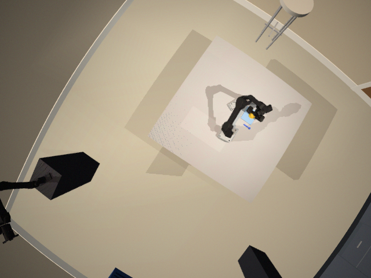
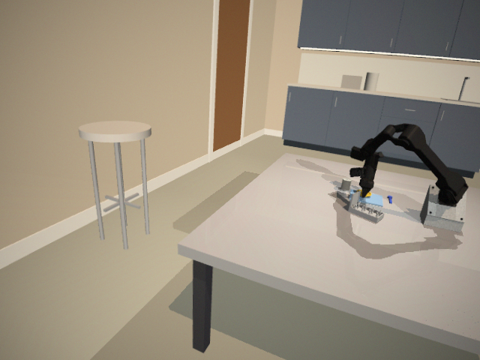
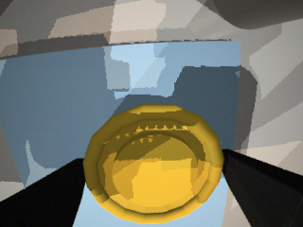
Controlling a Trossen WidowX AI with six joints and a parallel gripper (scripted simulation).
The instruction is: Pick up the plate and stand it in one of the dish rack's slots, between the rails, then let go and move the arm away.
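Now: gripper tip 1 cm past the grey dish rack, 21 cm to the right of it and 2 cm below it. The rest, counted from my gripper tip: yellow plate: 1 cm above; cream cup: 9 cm ahead, 6 cm to the right, 2 cm above; blue spoon: 13 cm behind, 3 cm to the right.
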